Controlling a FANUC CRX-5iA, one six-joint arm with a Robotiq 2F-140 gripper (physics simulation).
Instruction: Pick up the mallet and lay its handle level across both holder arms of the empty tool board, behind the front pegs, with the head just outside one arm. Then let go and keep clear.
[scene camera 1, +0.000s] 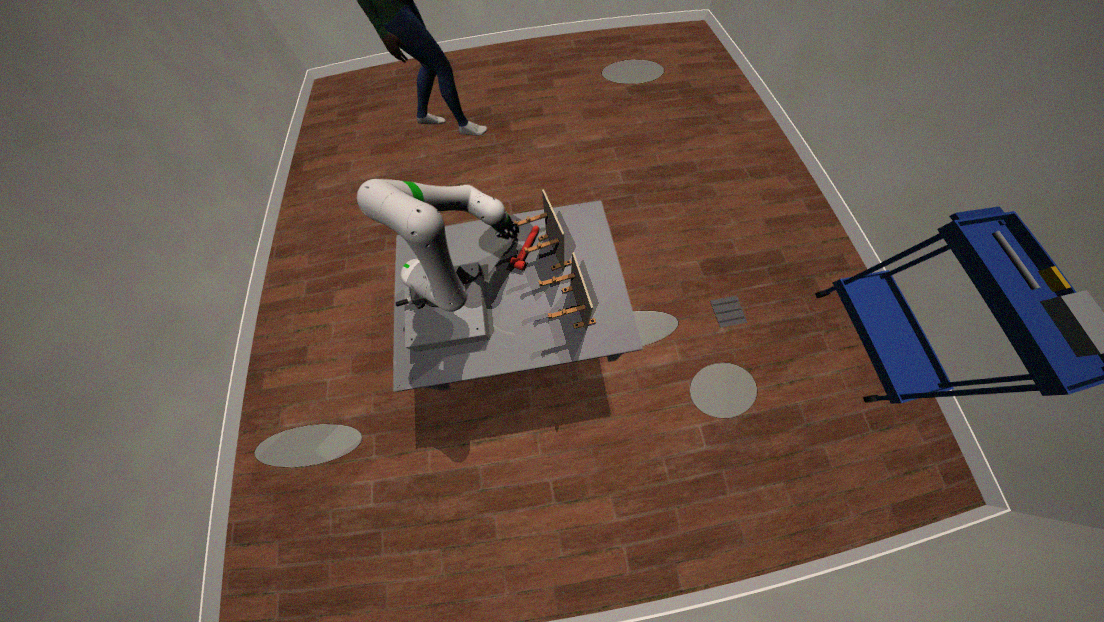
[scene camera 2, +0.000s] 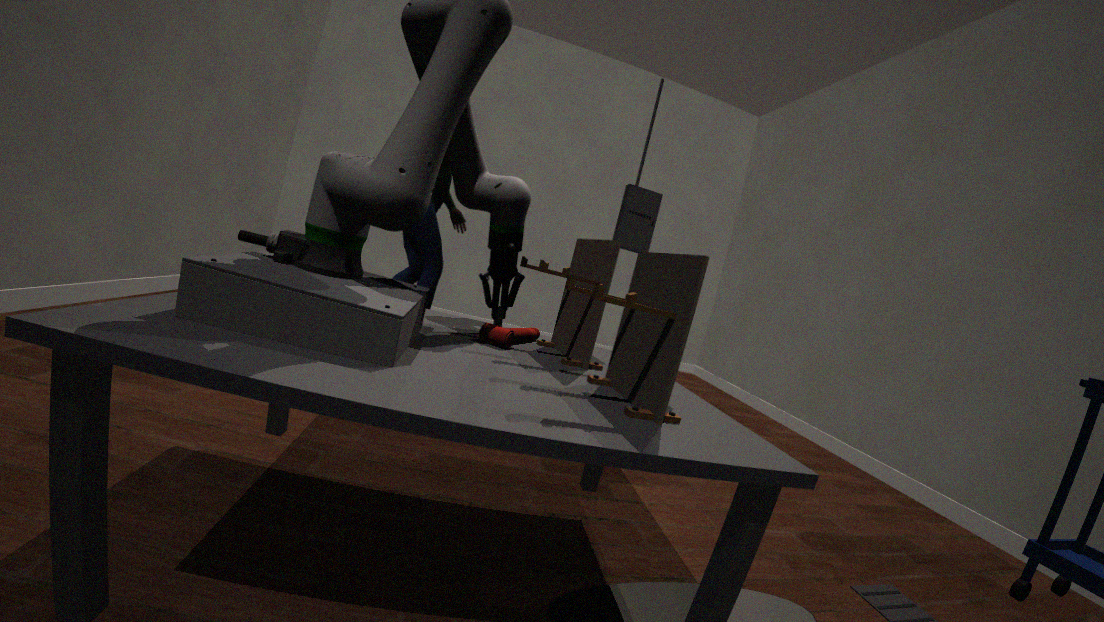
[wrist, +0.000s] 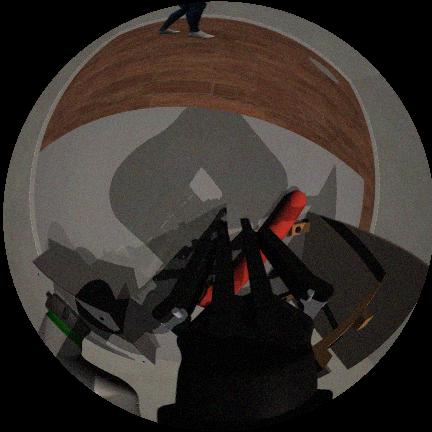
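Pixels of known places: gripper, fingertip midpoint: (scene camera 1: 516, 238) (wrist: 232, 212); arm's base, link origin: (scene camera 2: 327, 270) (wrist: 70, 313).
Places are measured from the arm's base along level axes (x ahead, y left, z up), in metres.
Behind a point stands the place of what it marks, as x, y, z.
Observation:
The red mallet (scene camera 1: 526, 247) (scene camera 2: 509, 333) @(0.436, 0.027, -0.062) (wrist: 288, 212) @(0.539, 0.220, -0.069) lies flat on the grey table (scene camera 1: 431, 363) @(-0.127, -0.301, -0.103) (scene camera 2: 386, 394) @(0.170, -0.403, -0.103), in front of the two upright tool boards. My gripper (scene camera 1: 506, 230) @(0.451, 0.222, -0.091) (scene camera 2: 498, 319) @(0.451, 0.222, -0.091) (wrist: 232, 212) @(0.451, 0.222, -0.091) points straight down just above the mallet, its fingers shut together with nothing between them. In the wrist view the red handle runs under and behind the closed fingers. The nearer-to-the-arm board (scene camera 1: 552, 216) @(0.622, 0.079, 0.193) (scene camera 2: 584, 305) @(0.623, 0.051, 0.046) and the second board (scene camera 1: 583, 281) @(0.637, -0.265, 0.203) (scene camera 2: 663, 325) @(0.630, -0.306, 0.065) each carry orange holder arms with nothing on them.
The arm's grey base block (scene camera 2: 293, 305) @(-0.001, -0.249, -0.039) stands at the table's left. A person (scene camera 1: 431, 62) walks on the wooden floor beyond the table. A blue cart (scene camera 1: 888, 332) (scene camera 2: 1073, 456) stands far off at the right wall.

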